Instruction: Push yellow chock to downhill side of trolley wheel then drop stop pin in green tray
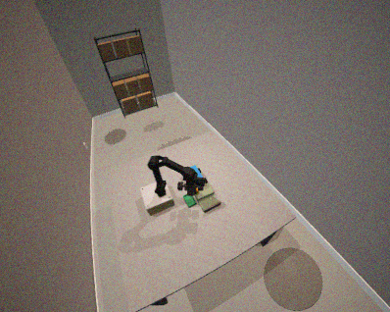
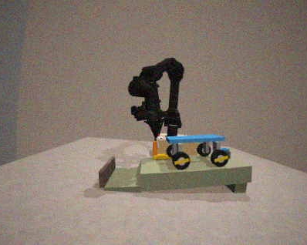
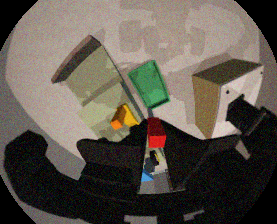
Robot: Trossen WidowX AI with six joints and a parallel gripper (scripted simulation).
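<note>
The red-headed stop pin is right at my gripper tip. The rest, counted from my gripper tip: trolley: 12 cm ahead, 11 cm to the left, 2 cm below; then yellow chock: 5 cm ahead, 1 cm to the left, 5 cm below; then green tray: 2 cm behind, 14 cm below.
</note>
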